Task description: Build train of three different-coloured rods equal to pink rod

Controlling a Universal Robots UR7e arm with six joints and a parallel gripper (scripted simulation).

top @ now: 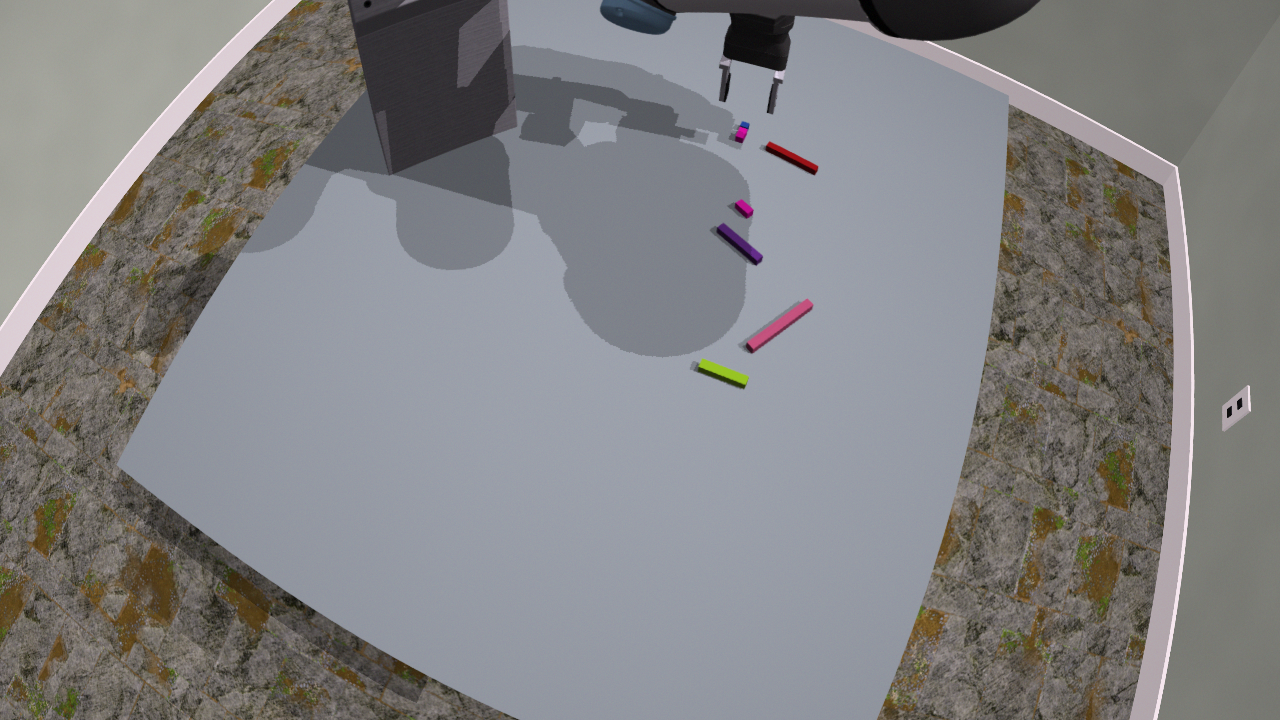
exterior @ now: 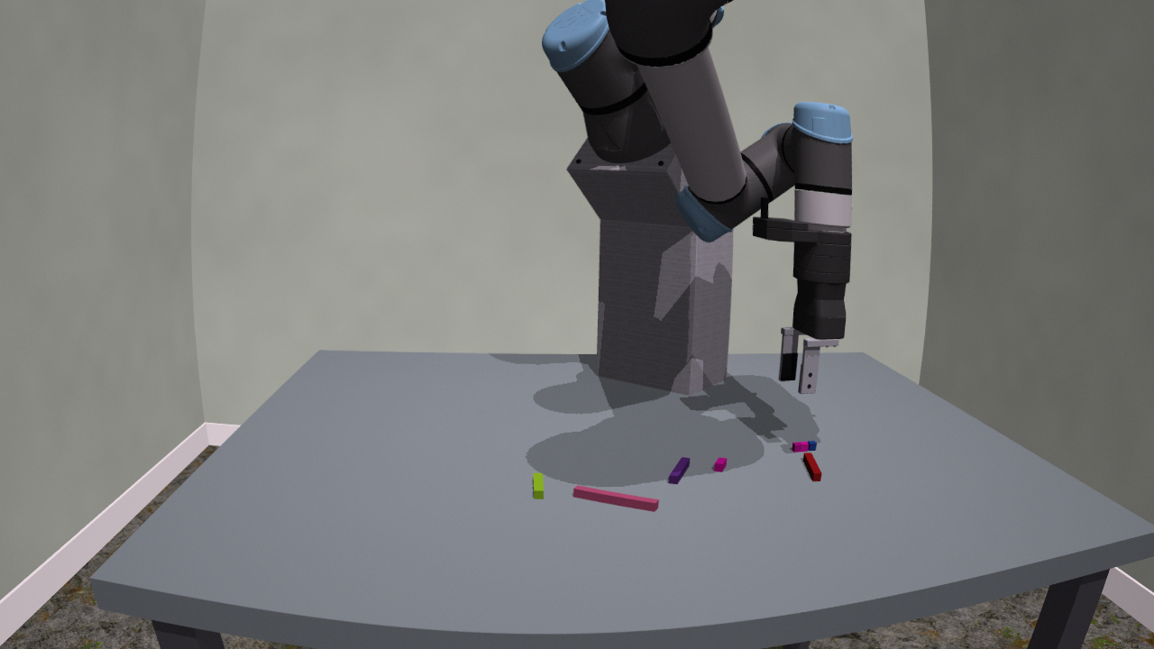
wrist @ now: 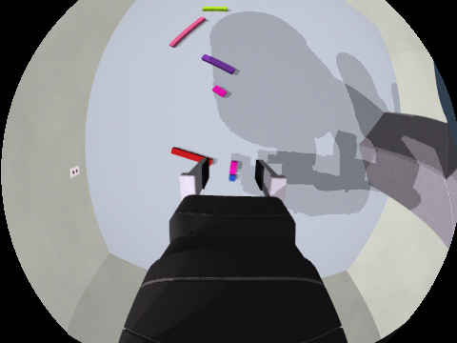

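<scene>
The purple rod is 3 cm ahead of my hand, 16 cm to the right of it and 10 cm below it. The rest, counted from my hand: red rod (7 cm ahead, 10 cm below); then pink rod (9 cm ahead, 25 cm to the right, 10 cm below); then small blue rod (4 cm to the left, 10 cm below).
</scene>
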